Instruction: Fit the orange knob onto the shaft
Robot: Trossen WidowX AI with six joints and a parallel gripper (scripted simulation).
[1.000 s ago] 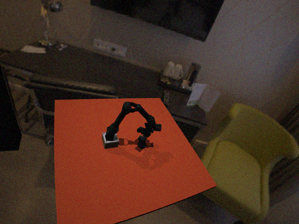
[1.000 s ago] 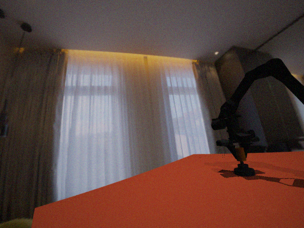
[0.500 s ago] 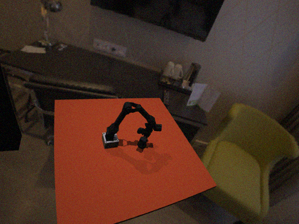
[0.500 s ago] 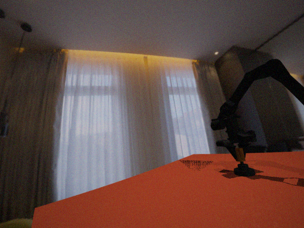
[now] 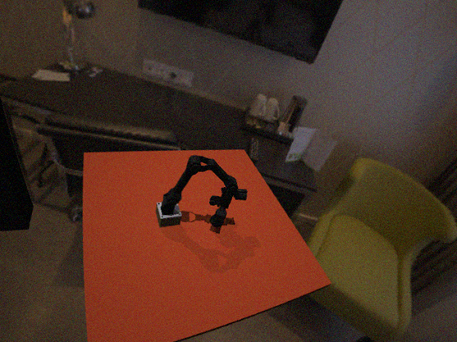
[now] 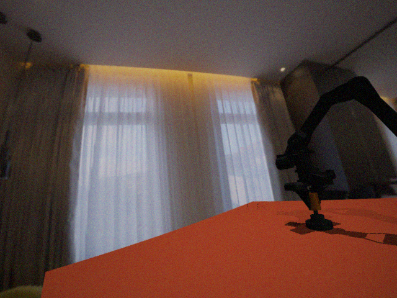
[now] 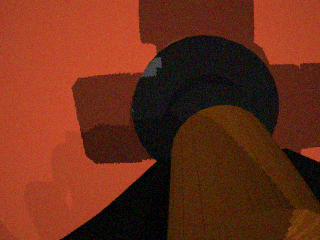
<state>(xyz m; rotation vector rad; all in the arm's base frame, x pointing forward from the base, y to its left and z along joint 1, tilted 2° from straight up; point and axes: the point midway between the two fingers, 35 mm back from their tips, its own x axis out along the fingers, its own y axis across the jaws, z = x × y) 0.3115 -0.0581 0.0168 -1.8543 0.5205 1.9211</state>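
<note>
The orange knob lies 2 cm above my gripper tip. Round my gripper tip: round dark pedestal (4 cm below).
</note>
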